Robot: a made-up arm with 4 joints. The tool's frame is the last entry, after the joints.
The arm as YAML. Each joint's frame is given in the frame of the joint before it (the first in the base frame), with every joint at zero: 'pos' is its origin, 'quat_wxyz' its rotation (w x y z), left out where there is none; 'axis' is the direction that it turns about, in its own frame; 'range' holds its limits. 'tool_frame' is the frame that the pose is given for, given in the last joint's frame.
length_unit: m
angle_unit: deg
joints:
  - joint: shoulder
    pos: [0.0, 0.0, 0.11]
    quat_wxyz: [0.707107, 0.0, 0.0, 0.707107]
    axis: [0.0, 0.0, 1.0]
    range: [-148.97, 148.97]
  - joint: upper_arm
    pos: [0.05, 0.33, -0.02]
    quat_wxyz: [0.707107, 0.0, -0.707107, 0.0]
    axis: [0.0, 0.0, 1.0]
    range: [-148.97, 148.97]
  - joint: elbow
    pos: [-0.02, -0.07, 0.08]
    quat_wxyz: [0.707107, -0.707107, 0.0, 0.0]
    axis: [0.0, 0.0, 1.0]
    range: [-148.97, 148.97]
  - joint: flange
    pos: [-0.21, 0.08, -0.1]
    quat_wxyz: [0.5, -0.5, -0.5, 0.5]
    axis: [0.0, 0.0, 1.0]
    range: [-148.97, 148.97]
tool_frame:
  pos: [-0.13, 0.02, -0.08]
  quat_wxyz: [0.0, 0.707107, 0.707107, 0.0]
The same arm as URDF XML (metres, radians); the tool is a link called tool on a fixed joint. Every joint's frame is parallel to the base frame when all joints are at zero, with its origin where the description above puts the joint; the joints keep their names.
<robot name="arm">
<joint name="tool_joint" type="fixed"><parent link="link4"/><child link="tool"/><origin xyz="0.02 -0.13 0.08" rpy="0 0 0"/></joint>
<joint name="flange" type="revolute"><parent link="link3"/><child link="link4"/><origin xyz="0.1 0.08 -0.21" rpy="0 0 0"/><axis xyz="0 0 -1"/><limit lower="-2.6" upper="2.6"/></joint>
<joint name="elbow" type="revolute"><parent link="link2"/><child link="link3"/><origin xyz="0.07 -0.08 -0.02" rpy="0 0 0"/><axis xyz="-1 0 0"/><limit lower="-2.6" upper="2.6"/></joint>
<joint name="upper_arm" type="revolute"><parent link="link1"/><child link="link2"/><origin xyz="-0.33 0.05 -0.02" rpy="0 0 0"/><axis xyz="0 -1 0"/><limit lower="-2.6" upper="2.6"/></joint>
<joint name="shoulder" type="revolute"><parent link="base"/><child link="link1"/><origin xyz="0 0 0.11" rpy="0 0 0"/><axis xyz="0 0 1"/><limit lower="-2.6" upper="2.6"/></joint>
<link name="base"/>
<link name="link1"/>
<link name="link2"/>
<link name="link3"/>
<link name="link4"/>
<link name="tool"/>
</robot>

